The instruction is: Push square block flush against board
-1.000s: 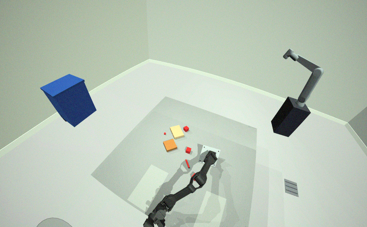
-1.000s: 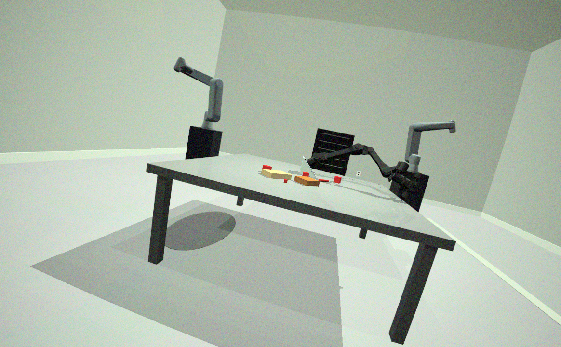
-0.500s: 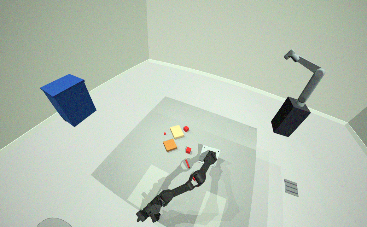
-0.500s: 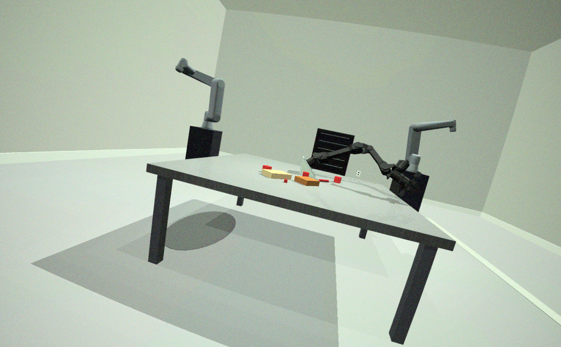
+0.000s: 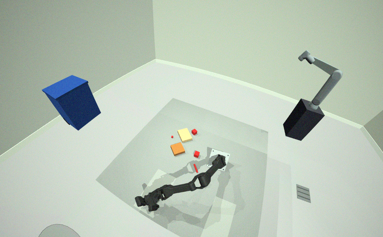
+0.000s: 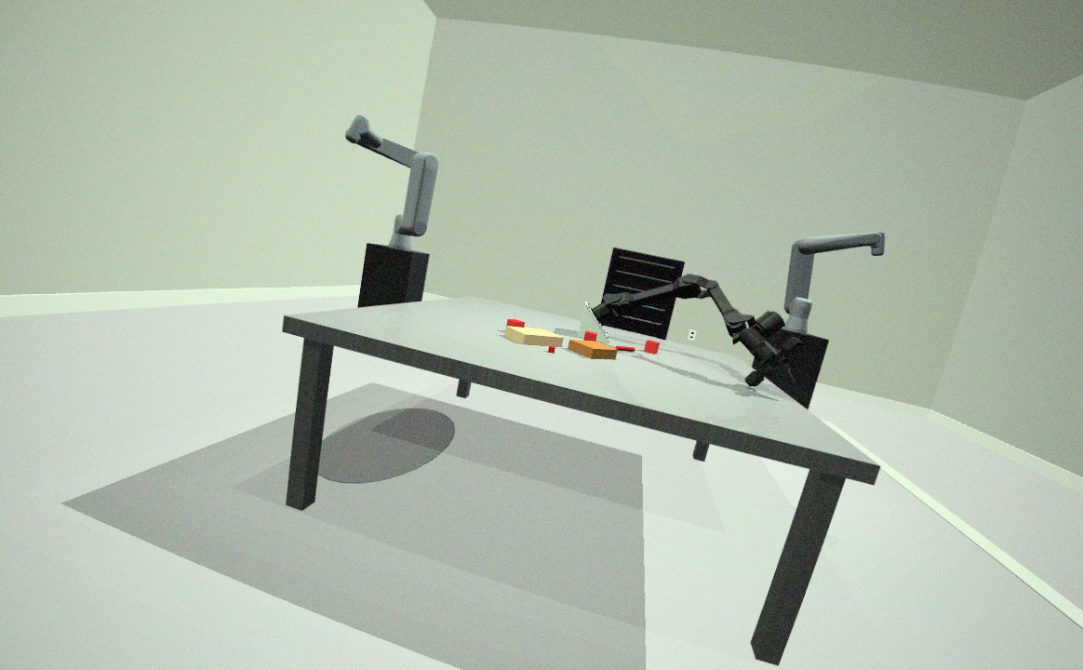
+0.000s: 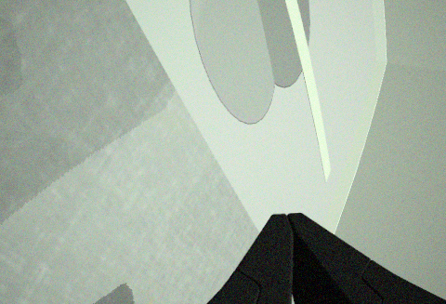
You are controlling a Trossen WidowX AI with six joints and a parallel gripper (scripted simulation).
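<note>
My gripper tip is 60 mm past the board, 760 mm to the left of it and 40 mm above it. From my gripper tip the other things lie so: red stick (280 mm behind, 460 mm to the right, 40 mm below); square block (60 mm behind, 570 mm to the right, 40 mm below).
</note>
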